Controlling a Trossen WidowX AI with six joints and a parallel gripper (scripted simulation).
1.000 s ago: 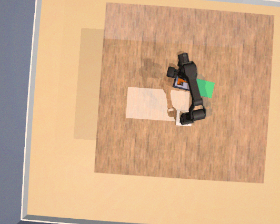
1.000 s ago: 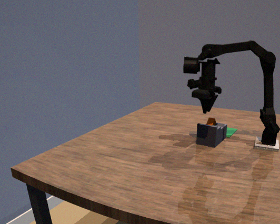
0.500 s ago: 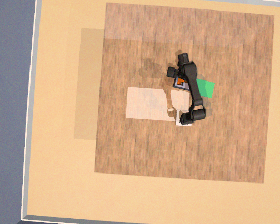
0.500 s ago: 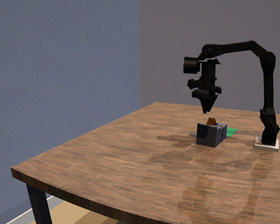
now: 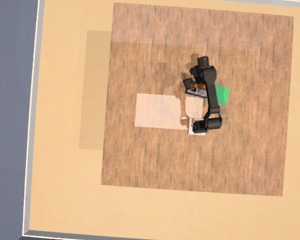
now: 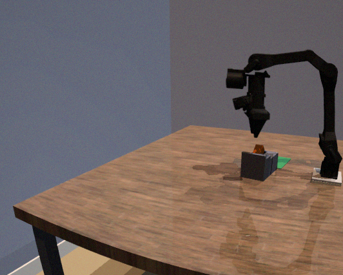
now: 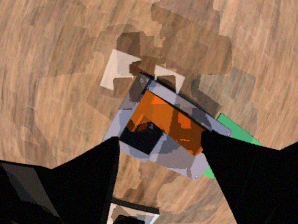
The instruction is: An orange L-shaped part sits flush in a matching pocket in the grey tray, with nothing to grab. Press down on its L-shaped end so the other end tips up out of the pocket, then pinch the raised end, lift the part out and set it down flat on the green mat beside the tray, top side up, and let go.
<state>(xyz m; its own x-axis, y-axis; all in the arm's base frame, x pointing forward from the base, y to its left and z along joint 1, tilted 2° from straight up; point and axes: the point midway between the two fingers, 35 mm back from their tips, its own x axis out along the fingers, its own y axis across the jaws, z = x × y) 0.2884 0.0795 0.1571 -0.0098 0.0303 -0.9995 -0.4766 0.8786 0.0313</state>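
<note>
The orange L-shaped part lies 2 cm behind my gripper tip, 2 cm to the right of it and 10 cm below it. The rest, counted from my gripper tip: green mat 3 cm behind, 19 cm to the right, 16 cm below.
</note>
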